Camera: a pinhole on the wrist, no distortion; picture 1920 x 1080 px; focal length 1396.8 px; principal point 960.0 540.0 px. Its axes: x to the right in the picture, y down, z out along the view. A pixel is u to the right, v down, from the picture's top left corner.
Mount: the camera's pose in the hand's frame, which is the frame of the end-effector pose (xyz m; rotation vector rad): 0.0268 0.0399 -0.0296 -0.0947 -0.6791 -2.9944
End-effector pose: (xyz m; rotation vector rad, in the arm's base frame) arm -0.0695 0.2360 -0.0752 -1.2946 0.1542 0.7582
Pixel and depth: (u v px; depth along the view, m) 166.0 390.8 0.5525
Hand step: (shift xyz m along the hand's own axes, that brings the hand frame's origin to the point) 0.3594 0.3491 0.4189
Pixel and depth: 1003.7 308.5 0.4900
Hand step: 0.0268 0.3241 0.3780
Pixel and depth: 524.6 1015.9 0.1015
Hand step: 0.0657 0.0544 0.0742
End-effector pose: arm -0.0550 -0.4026 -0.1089 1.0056 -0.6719 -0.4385
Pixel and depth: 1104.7 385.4 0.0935
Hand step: 0.0205 0.0891 0.0509
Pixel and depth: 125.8 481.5 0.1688
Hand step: 0.1341 0.1248 0.1118
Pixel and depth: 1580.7 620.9 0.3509
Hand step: -0.1111 0.1649 0.3068
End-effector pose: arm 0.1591 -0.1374 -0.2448 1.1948 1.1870 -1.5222
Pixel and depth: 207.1 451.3 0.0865
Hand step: 0.0766 0.0848 0.0424
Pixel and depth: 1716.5 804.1 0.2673
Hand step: -0.1013 0.1022 0.2437
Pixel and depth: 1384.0 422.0 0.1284
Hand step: -0.0072 0.1031 0.0843
